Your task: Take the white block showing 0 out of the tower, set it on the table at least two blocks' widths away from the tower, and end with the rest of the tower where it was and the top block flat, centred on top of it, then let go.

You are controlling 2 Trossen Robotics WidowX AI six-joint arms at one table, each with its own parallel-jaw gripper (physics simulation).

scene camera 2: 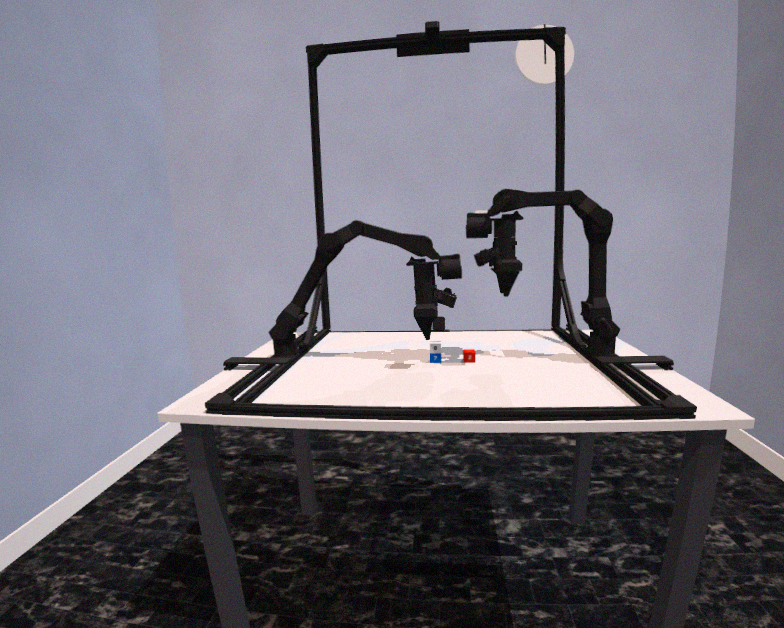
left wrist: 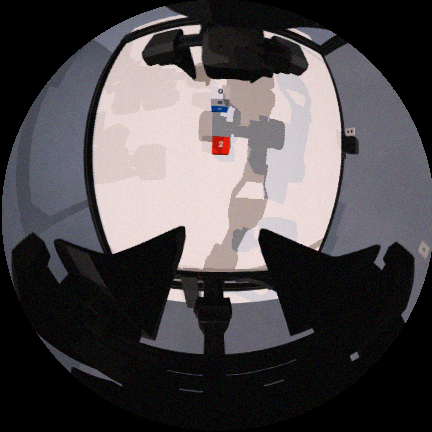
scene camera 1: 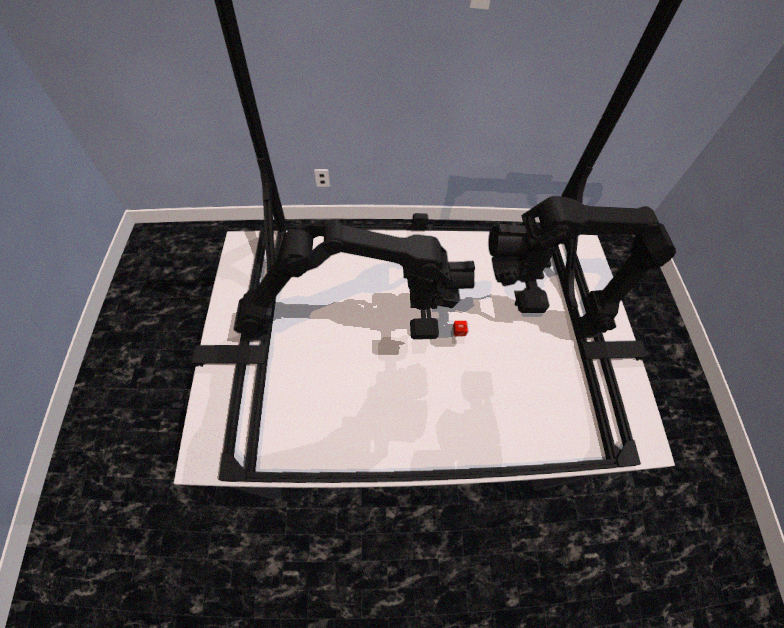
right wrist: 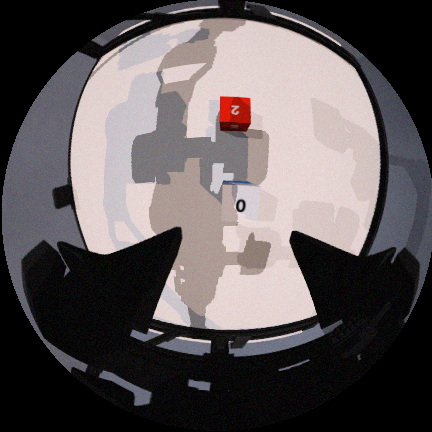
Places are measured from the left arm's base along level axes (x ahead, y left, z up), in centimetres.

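Where they show: left gripper, fingertip midpoint: (scene camera 2: 504,295) (left wrist: 222,232) (scene camera 1: 514,293); right gripper, fingertip midpoint: (scene camera 2: 428,335) (left wrist: 222,77) (scene camera 1: 419,318) (right wrist: 237,234); left arm's base at its link origin: (scene camera 2: 601,353) (left wrist: 213,284) (scene camera 1: 588,327); right arm's base at its link origin: (scene camera 2: 285,354) (scene camera 1: 255,329) (right wrist: 219,337).
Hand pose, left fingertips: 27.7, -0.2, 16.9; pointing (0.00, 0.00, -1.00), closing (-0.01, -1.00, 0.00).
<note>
Each offset is from my left fingertips to the top centre of the thing, as dx, dy, dz. "spot": to the spot under its first point. Level surfaces: height alone.
The white block showing 0 @[+19.1, +0.4, -13.1] (scene camera 2: 435,347) (left wrist: 218,93) (right wrist: 245,202) sits on top of the blue block showing 7 @[+19.1, +0.5, -16.0] (scene camera 2: 435,357) (left wrist: 219,109) (right wrist: 237,182). This two-block tower is hidden in scene camera 1, behind the right gripper. The red block showing 2 @[+9.5, -0.1, -16.0] (scene camera 1: 460,328) (scene camera 2: 469,355) (left wrist: 220,145) (right wrist: 235,112) lies apart on the table, to the right of the tower in scene camera 2. My right gripper (scene camera 1: 424,334) (scene camera 2: 427,338) (right wrist: 237,234) is open and empty, pointing down above and slightly left of the tower in scene camera 2. My left gripper (scene camera 1: 532,308) (scene camera 2: 505,294) (left wrist: 222,232) is open and empty, higher and farther right.
The white table @[dz -18.8] (scene camera 1: 523,405) (scene camera 2: 366,385) is framed by black rails @[spot: +21.4, +36.8, -16.9] (scene camera 1: 425,473) (scene camera 2: 451,411). Black uprights (scene camera 2: 316,163) (scene camera 2: 559,143) rise at the back. The right arm (scene camera 1: 379,245) (scene camera 2: 392,238) reaches over the table; the left arm (scene camera 1: 608,215) (scene camera 2: 546,198) is raised at the right.
</note>
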